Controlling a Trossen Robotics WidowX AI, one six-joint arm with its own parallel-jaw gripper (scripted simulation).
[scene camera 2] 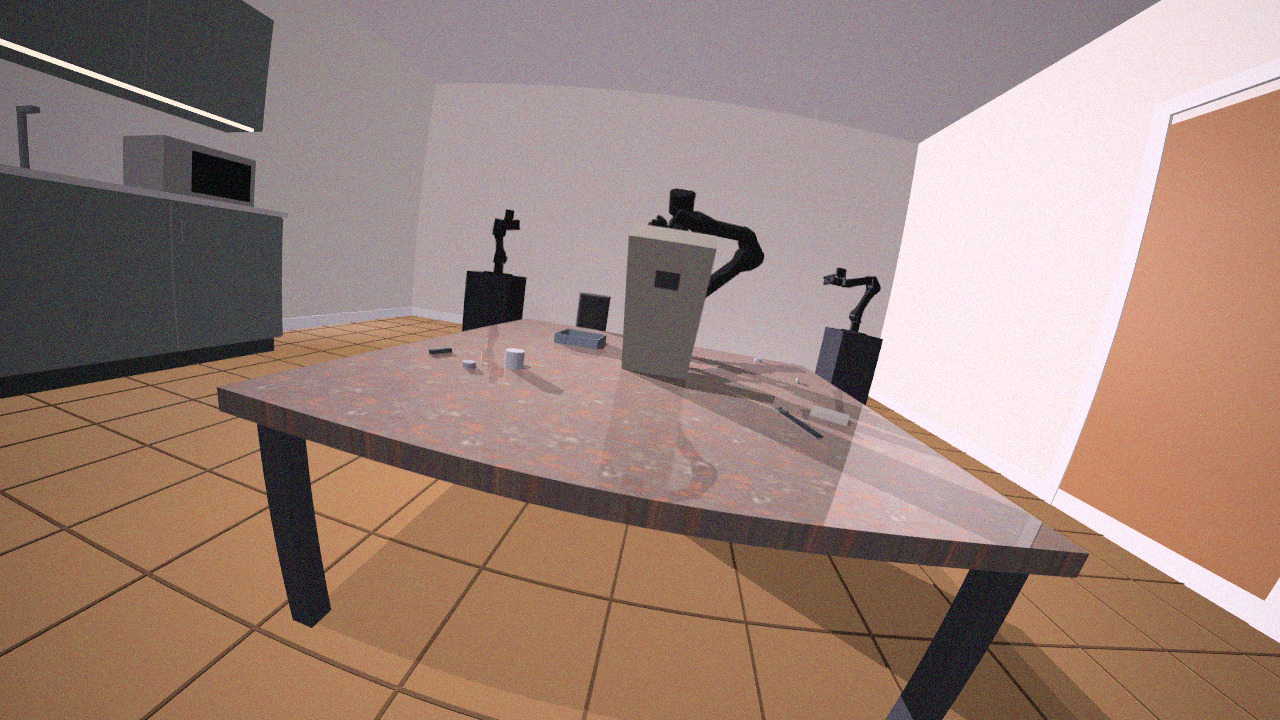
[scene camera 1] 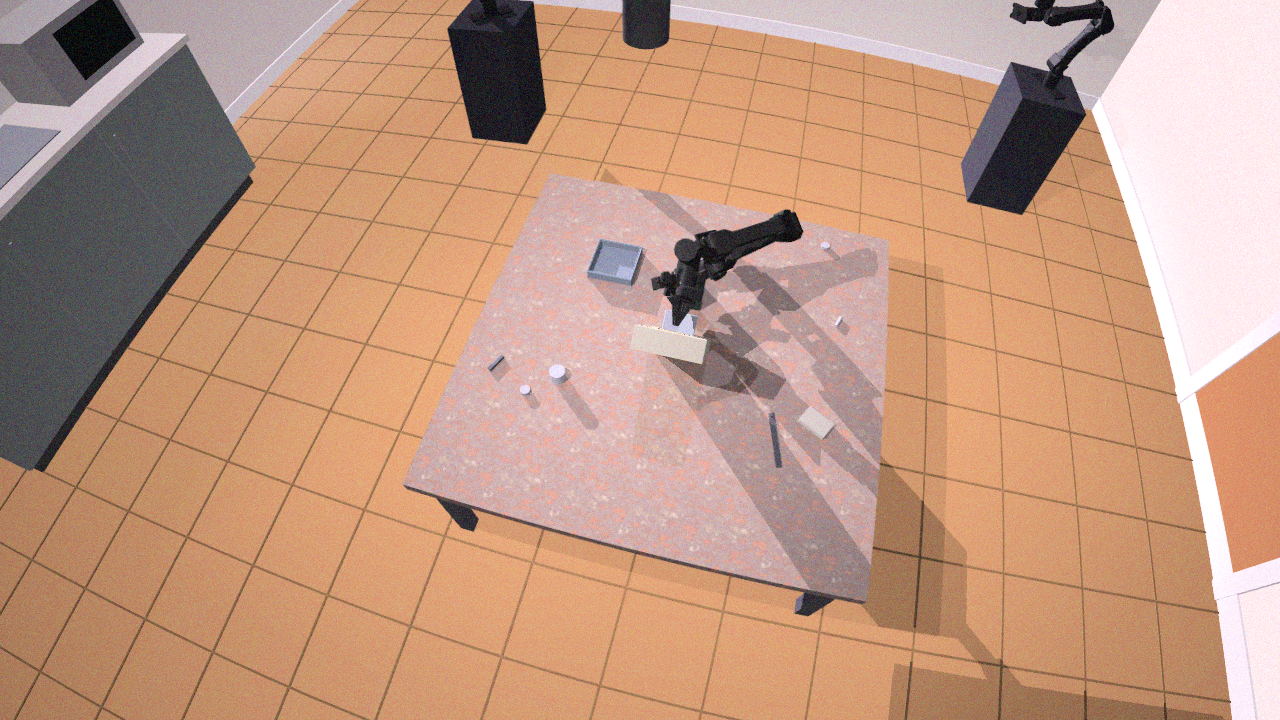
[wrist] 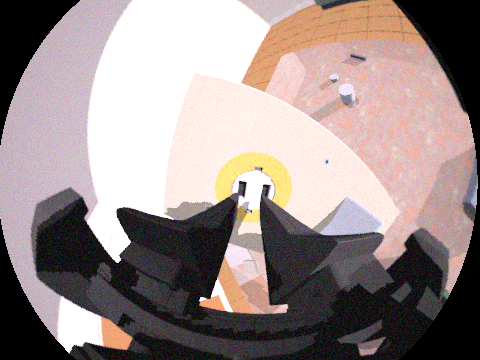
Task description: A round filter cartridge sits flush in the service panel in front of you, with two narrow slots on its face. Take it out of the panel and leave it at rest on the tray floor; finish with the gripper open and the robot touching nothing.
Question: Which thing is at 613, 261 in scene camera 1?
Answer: A grey-blue tray.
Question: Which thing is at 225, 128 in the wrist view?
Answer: A beige service panel.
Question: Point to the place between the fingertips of my gripper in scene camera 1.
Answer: At 675, 325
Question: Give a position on a beige service panel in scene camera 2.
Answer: At 668, 271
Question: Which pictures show the white round filter cartridge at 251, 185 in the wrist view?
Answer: The wrist view only.
